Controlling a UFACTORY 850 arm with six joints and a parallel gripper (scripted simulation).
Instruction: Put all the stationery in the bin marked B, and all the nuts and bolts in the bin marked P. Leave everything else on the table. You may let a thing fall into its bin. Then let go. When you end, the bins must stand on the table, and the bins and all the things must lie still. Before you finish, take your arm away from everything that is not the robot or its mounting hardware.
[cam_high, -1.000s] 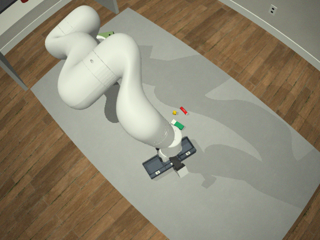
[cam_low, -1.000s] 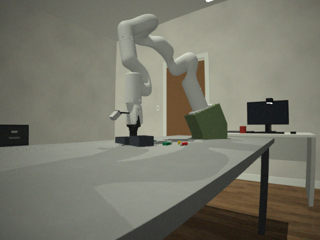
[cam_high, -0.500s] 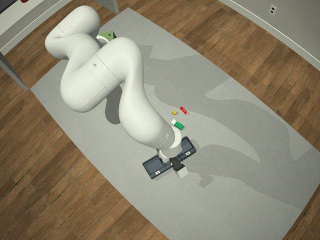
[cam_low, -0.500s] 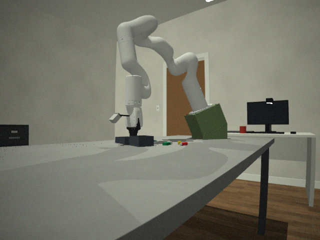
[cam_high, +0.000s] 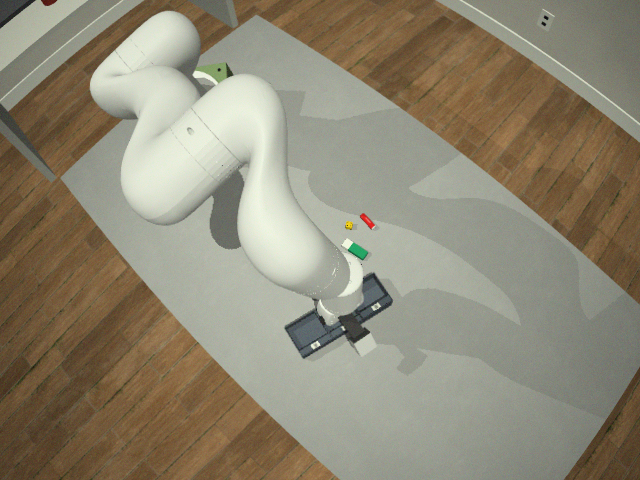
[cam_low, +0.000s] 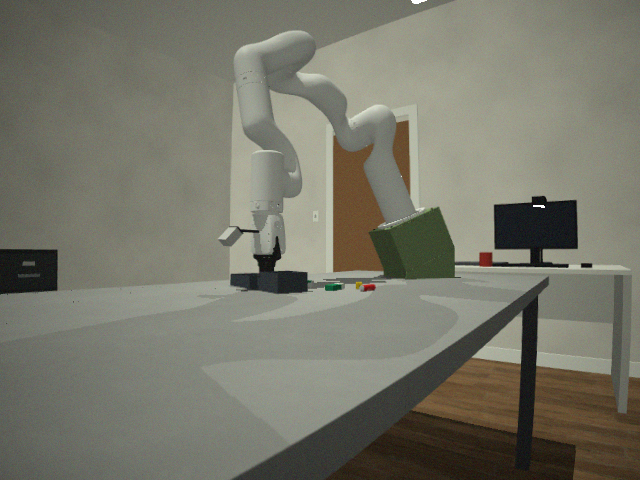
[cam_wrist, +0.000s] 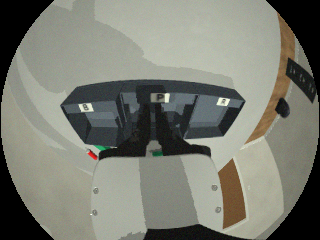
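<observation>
My gripper is now 10 mm to the left of the dark bin row and 10 mm above it. The rest, counted from my hand: white bolt (80 mm behind, 80 mm to the left, 30 mm below); green cylinder (140 mm behind, 40 mm to the left, 30 mm below); black nut (80 mm behind, 10 mm to the left, 30 mm below).
</observation>
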